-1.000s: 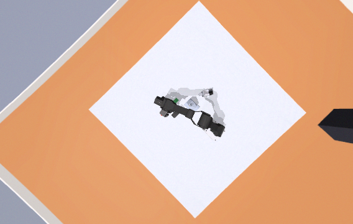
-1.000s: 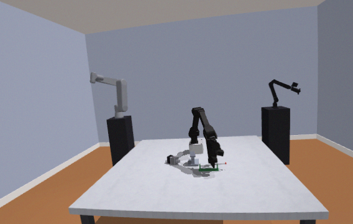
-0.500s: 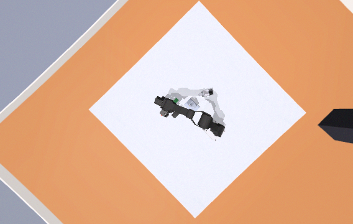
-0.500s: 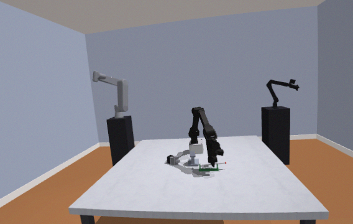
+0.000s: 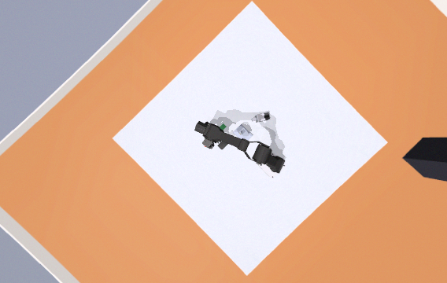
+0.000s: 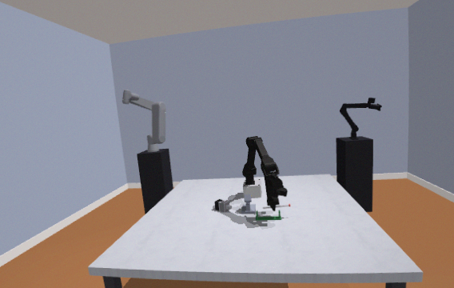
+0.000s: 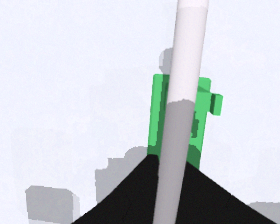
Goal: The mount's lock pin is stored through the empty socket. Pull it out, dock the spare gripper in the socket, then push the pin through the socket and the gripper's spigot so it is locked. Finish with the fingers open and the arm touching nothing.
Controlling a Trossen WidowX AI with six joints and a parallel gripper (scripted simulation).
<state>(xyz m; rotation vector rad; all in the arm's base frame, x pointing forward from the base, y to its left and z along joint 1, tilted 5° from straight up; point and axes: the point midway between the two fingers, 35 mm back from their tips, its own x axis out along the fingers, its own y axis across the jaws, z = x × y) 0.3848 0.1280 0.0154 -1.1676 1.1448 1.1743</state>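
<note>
My gripper tip is 10 mm short of the green strip, 30 mm to the left of it and 20 mm above it. Also, from my gripper tip: spare gripper 130 mm behind, 290 mm to the right, 10 mm below; then bluish-grey socket 110 mm behind, 140 mm to the right, 10 mm above.
</note>
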